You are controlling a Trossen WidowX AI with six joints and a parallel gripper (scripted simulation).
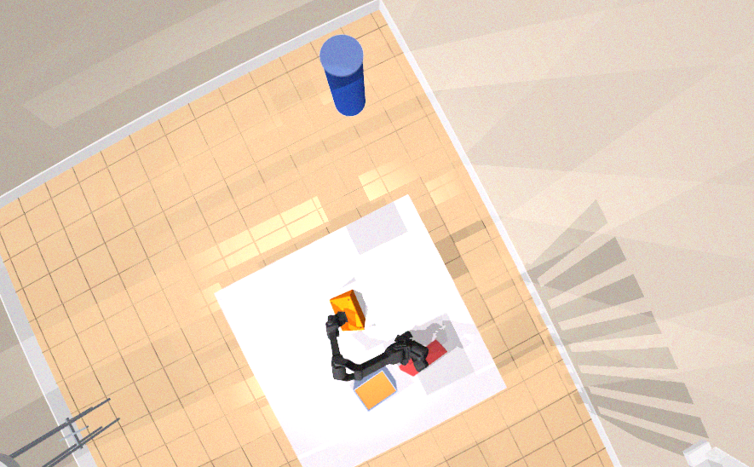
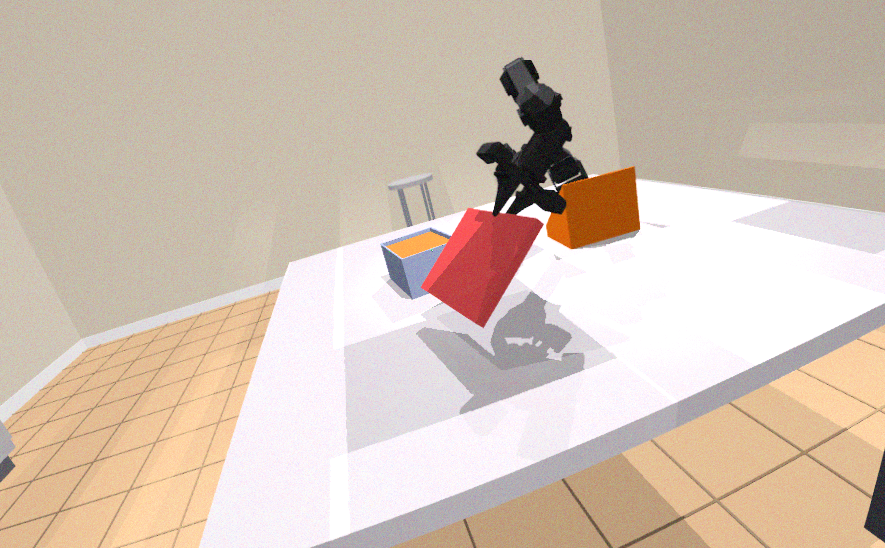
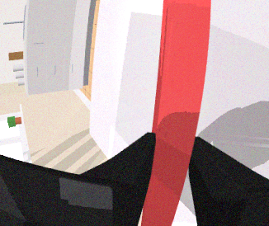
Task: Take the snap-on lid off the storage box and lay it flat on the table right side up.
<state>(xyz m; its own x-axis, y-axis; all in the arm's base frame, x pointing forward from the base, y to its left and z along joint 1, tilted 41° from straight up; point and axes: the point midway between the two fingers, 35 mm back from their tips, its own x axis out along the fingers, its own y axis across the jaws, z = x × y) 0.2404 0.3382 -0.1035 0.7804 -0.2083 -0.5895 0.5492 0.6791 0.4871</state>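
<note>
The red lid lies 6 cm ahead of my gripper tip, 3 cm to the left of it and 5 cm below it. The rest, counted from my gripper tip: storage box (16 cm ahead, 28 cm to the right, 13 cm below).
</note>
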